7 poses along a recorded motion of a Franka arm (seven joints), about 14 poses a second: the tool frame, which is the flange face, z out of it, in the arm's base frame.
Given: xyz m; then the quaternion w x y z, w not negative.
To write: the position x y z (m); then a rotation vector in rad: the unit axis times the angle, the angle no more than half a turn. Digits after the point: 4 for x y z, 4 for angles.
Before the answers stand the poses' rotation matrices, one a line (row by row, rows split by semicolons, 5 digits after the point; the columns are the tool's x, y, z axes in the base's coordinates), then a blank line. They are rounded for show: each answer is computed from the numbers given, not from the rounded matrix.
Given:
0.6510 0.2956 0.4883 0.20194 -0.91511 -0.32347 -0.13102
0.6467 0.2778 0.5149 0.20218 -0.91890 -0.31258 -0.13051
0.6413 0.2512 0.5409 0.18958 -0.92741 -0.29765 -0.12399
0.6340 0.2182 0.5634 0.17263 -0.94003 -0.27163 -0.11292
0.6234 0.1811 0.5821 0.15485 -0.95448 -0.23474 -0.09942
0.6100 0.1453 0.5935 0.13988 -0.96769 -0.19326 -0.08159
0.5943 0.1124 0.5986 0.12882 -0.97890 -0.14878 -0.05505
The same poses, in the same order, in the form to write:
0.75640 0.64493 0.10915; 0.53910 -0.70918 0.45435; 0.37044 -0.28483 -0.88411
0.77052 0.62724 0.11346; 0.52169 -0.72283 0.45316; 0.36625 -0.28998 -0.88418
0.79206 0.59910 0.11712; 0.50508 -0.75093 0.42545; 0.34284 -0.27783 -0.89737
0.82693 0.54967 0.11851; 0.47170 -0.79283 0.38590; 0.30608 -0.26321 -0.91490
0.87003 0.47890 0.11709; 0.41732 -0.84184 0.34228; 0.26249 -0.24893 -0.93227
0.91199 0.39686 0.10384; 0.35121 -0.88617 0.30226; 0.21197 -0.23919 -0.94755
0.94967 0.30546 0.06944; 0.27710 -0.92254 0.26858; 0.14611 -0.23582 -0.96075

0.6510 0.2956 0.4883 -2.5554 -0.9033 -0.3659
0.6467 0.2778 0.5149 -2.5657 -0.8728 -0.3644
0.6413 0.2512 0.5409 -2.6070 -0.8367 -0.3485
0.6340 0.2182 0.5634 -2.6671 -0.7707 -0.3204
0.6234 0.1811 0.5821 -2.7348 -0.6726 -0.2849
0.6100 0.1453 0.5935 -2.7960 -0.5584 -0.2357
0.5943 0.1124 0.5986 -2.8461 -0.4326 -0.1601

